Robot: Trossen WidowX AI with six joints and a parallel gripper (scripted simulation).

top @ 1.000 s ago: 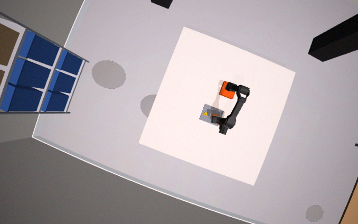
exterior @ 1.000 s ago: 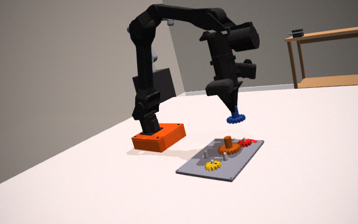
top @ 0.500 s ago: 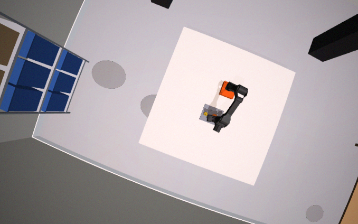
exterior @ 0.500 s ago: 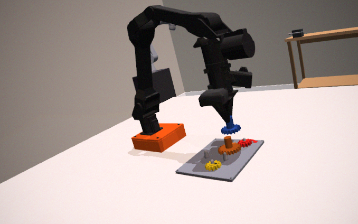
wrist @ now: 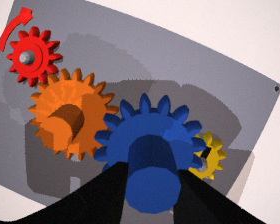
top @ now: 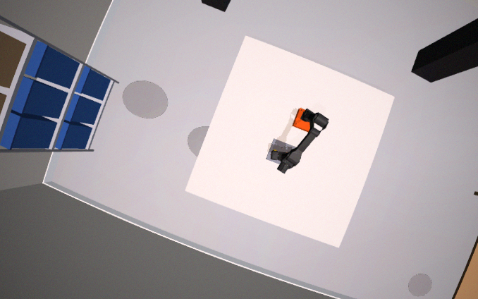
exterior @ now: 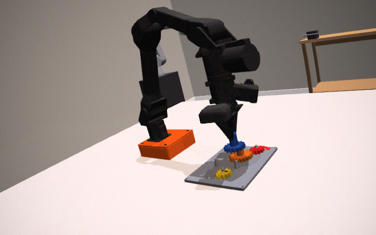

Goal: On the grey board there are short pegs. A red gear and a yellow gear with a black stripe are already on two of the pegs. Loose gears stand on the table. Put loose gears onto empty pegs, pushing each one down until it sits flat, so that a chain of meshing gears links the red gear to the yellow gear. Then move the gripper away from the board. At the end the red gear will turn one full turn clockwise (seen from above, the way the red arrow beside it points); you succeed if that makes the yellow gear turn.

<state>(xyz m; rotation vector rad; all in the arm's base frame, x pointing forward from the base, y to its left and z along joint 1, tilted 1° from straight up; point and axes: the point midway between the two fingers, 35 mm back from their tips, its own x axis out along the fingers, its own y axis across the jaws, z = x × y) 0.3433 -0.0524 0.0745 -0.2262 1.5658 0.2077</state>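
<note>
Right now my gripper tip is 1 cm past the yellow gear, 5 cm to the left of it and 7 cm above it. The rest, counted from my gripper tip: red gear (1 cm ahead, 9 cm to the left, 7 cm below); blue gear (1 cm below); orange gear (2 cm behind, 5 cm to the left, 6 cm below).
</note>
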